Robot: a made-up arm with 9 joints. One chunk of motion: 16 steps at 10 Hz.
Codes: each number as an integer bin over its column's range. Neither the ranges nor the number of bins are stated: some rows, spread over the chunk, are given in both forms.
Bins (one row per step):
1: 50 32 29 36 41 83
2: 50 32 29 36 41 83
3: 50 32 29 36 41 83
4: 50 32 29 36 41 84
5: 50 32 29 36 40 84
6: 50 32 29 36 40 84
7: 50 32 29 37 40 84
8: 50 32 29 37 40 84
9: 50 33 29 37 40 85
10: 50 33 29 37 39 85
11: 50 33 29 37 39 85
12: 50 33 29 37 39 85
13: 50 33 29 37 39 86
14: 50 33 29 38 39 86
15: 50 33 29 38 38 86
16: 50 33 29 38 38 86
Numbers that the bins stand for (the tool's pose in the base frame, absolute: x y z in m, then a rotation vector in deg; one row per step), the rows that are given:
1: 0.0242 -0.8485 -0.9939 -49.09 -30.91 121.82
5: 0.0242 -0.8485 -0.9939 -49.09 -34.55 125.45
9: 0.0242 -0.8000 -0.9939 -45.45 -34.55 129.09
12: 0.0242 -0.8000 -0.9939 -45.45 -38.18 129.09
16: 0.0242 -0.8000 -0.9939 -41.82 -41.82 132.73
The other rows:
2: 0.0242 -0.8485 -0.9939 -49.09 -30.91 121.82
3: 0.0242 -0.8485 -0.9939 -49.09 -30.91 121.82
4: 0.0242 -0.8485 -0.9939 -49.09 -30.91 125.45
6: 0.0242 -0.8485 -0.9939 -49.09 -34.55 125.45
7: 0.0242 -0.8485 -0.9939 -45.45 -34.55 125.45
8: 0.0242 -0.8485 -0.9939 -45.45 -34.55 125.45
10: 0.0242 -0.8000 -0.9939 -45.45 -38.18 129.09
11: 0.0242 -0.8000 -0.9939 -45.45 -38.18 129.09
13: 0.0242 -0.8000 -0.9939 -45.45 -38.18 132.73
14: 0.0242 -0.8000 -0.9939 -41.82 -38.18 132.73
15: 0.0242 -0.8000 -0.9939 -41.82 -41.82 132.73

